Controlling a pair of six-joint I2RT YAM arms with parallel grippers.
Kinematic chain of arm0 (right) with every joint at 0, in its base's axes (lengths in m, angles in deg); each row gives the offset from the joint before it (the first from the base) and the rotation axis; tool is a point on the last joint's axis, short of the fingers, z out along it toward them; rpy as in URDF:
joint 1: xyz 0 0 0.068 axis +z
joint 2: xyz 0.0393 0.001 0.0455 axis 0.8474 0.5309 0
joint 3: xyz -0.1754 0.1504 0.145 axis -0.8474 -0.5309 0
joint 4: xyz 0.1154 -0.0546 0.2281 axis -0.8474 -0.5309 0
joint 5: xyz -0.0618 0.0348 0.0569 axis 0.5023 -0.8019 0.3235
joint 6: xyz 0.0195 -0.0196 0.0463 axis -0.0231 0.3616 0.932
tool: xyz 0 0 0 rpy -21.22 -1.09 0.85
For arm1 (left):
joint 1: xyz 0 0 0.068 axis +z
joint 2: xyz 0.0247 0.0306 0.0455 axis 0.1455 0.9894 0
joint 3: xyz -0.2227 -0.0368 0.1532 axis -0.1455 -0.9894 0
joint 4: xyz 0.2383 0.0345 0.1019 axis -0.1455 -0.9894 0
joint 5: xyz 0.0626 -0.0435 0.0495 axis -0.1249 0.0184 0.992
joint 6: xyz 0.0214 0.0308 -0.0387 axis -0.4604 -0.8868 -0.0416
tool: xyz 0 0 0 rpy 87.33 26.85 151.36
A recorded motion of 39 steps. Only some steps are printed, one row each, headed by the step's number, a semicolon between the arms.
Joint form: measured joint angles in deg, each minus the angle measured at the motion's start. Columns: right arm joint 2, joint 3, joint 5, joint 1, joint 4, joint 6; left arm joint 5, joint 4, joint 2, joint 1, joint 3, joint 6.
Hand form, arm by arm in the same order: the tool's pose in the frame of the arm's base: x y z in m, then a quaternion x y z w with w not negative. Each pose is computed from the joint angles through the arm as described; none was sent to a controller.
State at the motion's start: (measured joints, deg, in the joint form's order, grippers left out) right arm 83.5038 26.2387 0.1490 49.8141 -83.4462 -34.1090; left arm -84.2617 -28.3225 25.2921 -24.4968 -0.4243 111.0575
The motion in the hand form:
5: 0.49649 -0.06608 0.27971 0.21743 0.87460 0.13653 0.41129; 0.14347 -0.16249 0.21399 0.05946 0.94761 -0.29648 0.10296
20: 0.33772 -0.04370 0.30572 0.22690 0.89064 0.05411 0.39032; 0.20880 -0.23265 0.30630 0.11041 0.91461 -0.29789 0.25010
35: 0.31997 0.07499 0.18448 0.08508 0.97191 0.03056 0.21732; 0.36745 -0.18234 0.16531 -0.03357 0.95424 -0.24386 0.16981
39: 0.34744 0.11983 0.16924 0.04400 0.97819 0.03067 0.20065; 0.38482 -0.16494 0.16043 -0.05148 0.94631 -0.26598 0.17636
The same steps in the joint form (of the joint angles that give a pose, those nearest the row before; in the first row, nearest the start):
5: 6.40 2.21 -0.09 -0.15 -3.30 -1.79; -3.08 -0.81 4.63 -13.01 -4.68 2.56
20: -29.22 -35.80 9.03 0.68 -5.18 -4.66; 6.64 -1.60 21.11 -14.45 24.87 -4.68
35: -20.81 -49.77 14.34 21.81 -4.24 -3.43; -2.01 9.35 51.95 7.80 30.69 -7.63
39: -10.93 -41.11 15.08 27.67 -5.14 -2.49; -5.05 11.80 53.79 11.21 31.65 -7.69

